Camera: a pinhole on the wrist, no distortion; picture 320 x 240 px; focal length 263.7 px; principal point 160.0 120.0 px. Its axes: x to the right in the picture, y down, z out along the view. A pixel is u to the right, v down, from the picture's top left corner.
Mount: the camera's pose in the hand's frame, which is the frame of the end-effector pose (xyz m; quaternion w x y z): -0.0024 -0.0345 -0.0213 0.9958 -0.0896 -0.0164 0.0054
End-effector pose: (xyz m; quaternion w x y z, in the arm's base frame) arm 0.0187 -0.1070 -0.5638 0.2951 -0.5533 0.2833 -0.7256
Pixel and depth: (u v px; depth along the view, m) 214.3 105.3 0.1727
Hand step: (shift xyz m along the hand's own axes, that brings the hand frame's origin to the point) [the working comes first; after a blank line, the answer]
In the camera's frame: 0.0356 -0.0096 0.1727

0.0274 -0.0127 0.1514
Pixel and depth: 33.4 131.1 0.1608
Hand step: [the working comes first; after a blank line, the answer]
In the camera's frame: -0.0772 0.0068 0.1608

-0.0850 -0.0002 0.1332
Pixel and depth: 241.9 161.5 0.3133
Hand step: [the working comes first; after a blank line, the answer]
In the camera's frame: 0.0973 0.0493 0.3133

0.0839 0.0712 0.2811
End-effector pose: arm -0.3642 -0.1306 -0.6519 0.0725 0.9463 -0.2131 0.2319
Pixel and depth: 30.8 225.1 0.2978
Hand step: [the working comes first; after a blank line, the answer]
In the camera's frame: -0.1459 0.1187 0.2978

-0.1592 0.1334 0.2457
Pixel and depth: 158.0 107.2 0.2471
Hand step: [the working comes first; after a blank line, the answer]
In the camera's frame: -0.0019 -0.0120 0.2471

-0.0125 -0.0023 0.2238
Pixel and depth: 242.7 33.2 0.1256
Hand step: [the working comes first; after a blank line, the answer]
In the camera's frame: 0.0394 -0.0413 0.1256

0.0331 -0.0522 0.1108
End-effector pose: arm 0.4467 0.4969 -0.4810 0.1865 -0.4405 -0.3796 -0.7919
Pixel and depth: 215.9 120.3 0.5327
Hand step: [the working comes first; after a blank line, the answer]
In the camera's frame: 0.1129 0.0006 0.5327

0.0925 0.0626 0.5060
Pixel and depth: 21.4 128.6 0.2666
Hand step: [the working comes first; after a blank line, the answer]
In the camera's frame: -0.1401 0.0087 0.2666

-0.1515 0.0197 0.2349
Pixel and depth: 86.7 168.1 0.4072
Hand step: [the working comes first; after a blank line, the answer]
In the camera's frame: -0.1132 0.0743 0.4072

-0.1298 0.1096 0.3623
